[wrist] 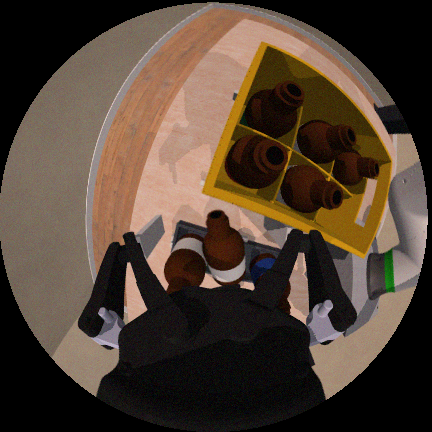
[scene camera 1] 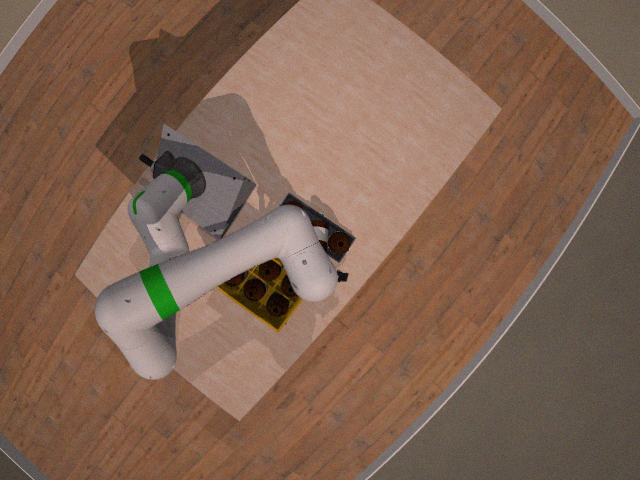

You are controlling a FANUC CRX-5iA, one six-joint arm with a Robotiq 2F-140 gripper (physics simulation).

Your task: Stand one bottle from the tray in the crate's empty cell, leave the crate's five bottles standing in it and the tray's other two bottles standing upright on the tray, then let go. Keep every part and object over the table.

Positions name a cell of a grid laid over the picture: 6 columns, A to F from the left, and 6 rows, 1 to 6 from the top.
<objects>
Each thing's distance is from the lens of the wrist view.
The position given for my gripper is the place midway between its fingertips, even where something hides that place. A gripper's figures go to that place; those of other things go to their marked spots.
my gripper (wrist: C4): 18 cm
bottle (wrist: C4): 22 cm
bottle (wrist: E2): 22 cm
bottle (wrist: E3): 19 cm
bottle (wrist: D4): 20 cm
</objects>
